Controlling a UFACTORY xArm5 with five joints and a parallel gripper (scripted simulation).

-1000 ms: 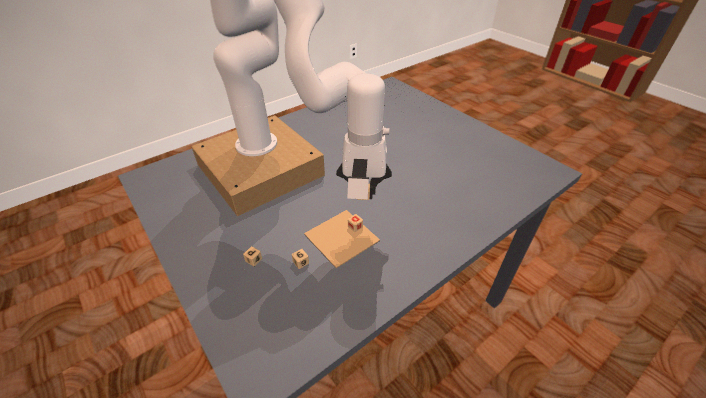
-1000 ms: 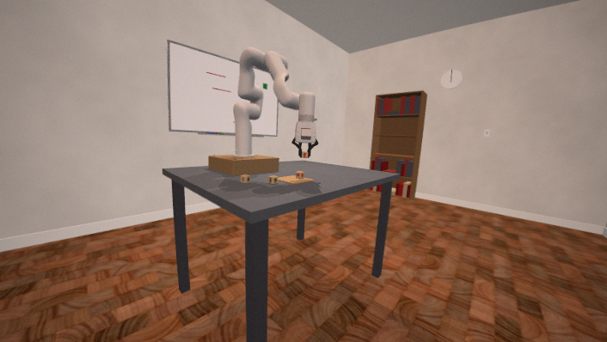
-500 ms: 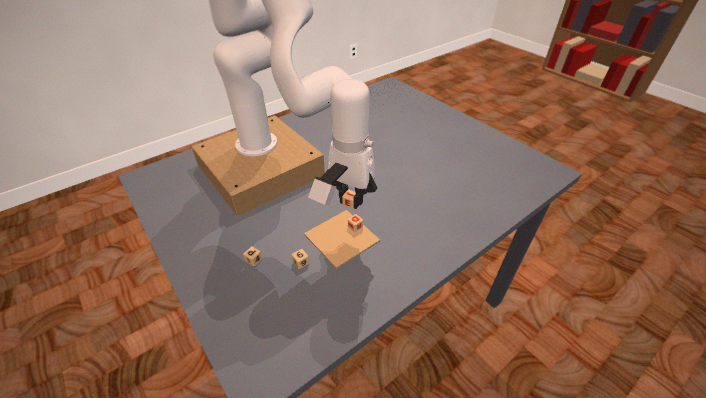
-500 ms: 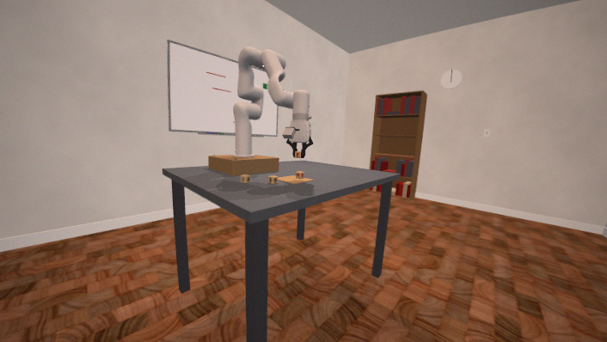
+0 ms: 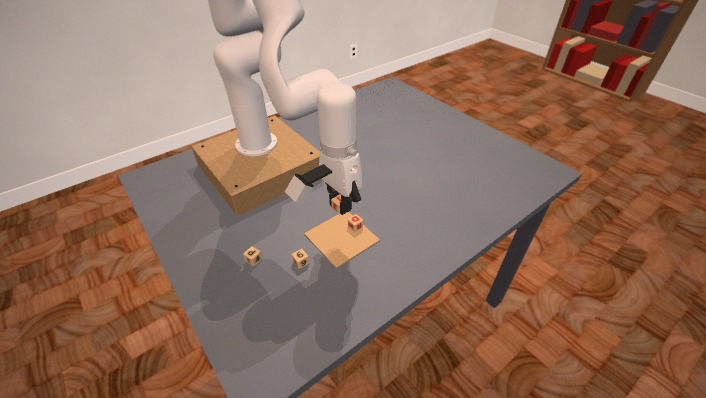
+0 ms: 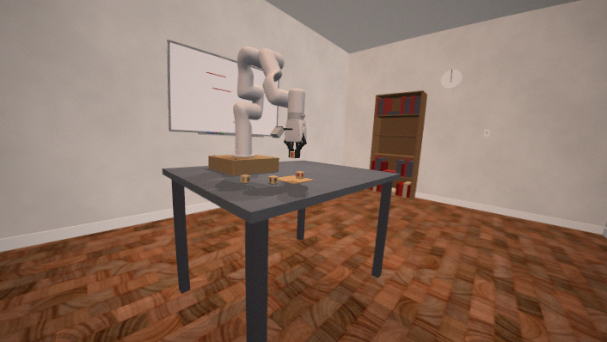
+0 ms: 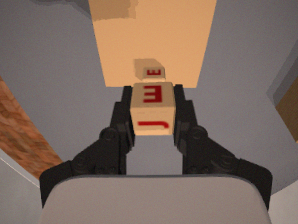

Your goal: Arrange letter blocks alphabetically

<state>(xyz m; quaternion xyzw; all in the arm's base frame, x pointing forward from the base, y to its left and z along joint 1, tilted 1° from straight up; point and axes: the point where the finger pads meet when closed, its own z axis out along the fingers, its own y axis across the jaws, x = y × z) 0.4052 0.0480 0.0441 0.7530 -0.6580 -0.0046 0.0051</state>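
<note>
The tan mat lies 12 cm below my hand. The rest, counted from my hand: wooden block 11 cm below, 5 cm to the left, 1 cm behind.
</note>
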